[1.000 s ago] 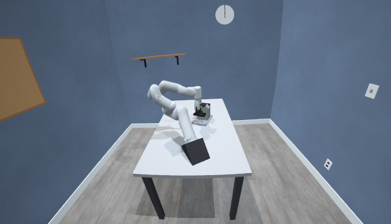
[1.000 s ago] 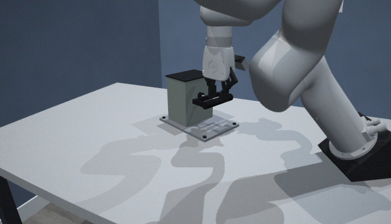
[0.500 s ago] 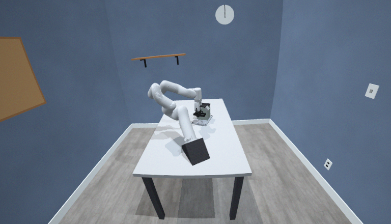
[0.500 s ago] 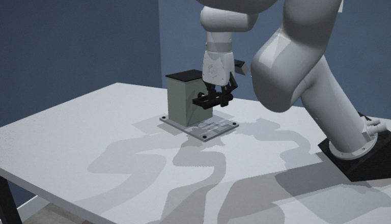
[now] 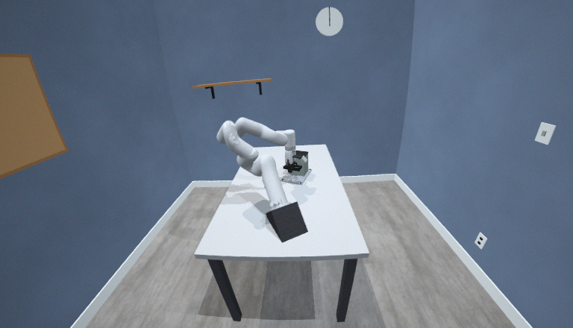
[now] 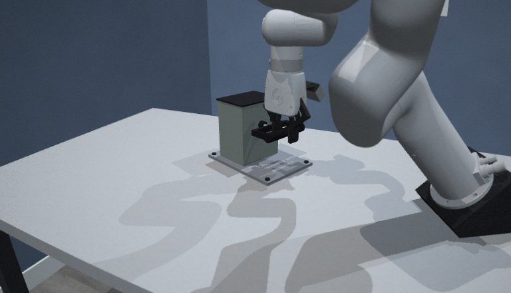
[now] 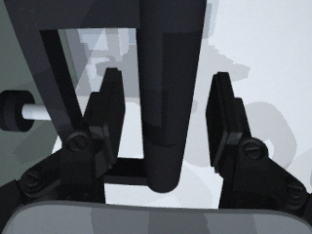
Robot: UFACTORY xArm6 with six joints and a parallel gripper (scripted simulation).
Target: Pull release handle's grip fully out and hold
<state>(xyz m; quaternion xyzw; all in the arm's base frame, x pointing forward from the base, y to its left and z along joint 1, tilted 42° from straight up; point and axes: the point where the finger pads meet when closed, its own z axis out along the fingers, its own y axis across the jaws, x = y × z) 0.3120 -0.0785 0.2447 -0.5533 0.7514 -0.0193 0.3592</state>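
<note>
Right now my hand is 9 cm short of the grey baseplate, 1 cm to the left of it and 10 cm above it.
</note>
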